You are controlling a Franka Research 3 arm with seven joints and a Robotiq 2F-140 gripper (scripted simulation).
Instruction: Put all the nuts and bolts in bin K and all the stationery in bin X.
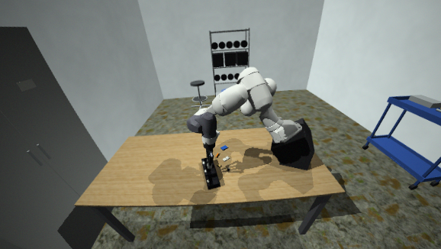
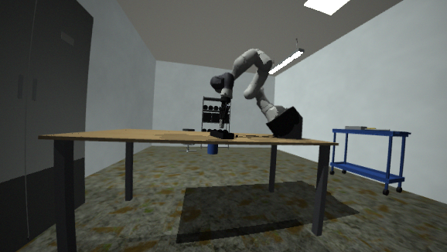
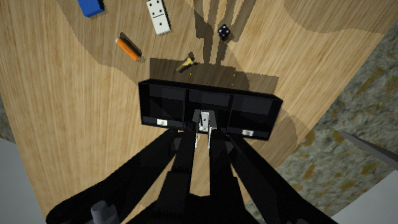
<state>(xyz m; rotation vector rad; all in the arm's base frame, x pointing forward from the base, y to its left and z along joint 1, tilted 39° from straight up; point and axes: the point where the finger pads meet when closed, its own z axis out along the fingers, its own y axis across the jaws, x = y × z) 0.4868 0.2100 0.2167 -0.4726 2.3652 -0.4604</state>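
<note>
My hand is 80 mm above the black bin row. Also, from my hand: brass bolt 100 mm below, 60 mm to the right, 60 mm behind; then grey piece 30 mm below, 10 mm ahead; then black die 130 mm behind, 90 mm below, 20 mm to the right.
</note>
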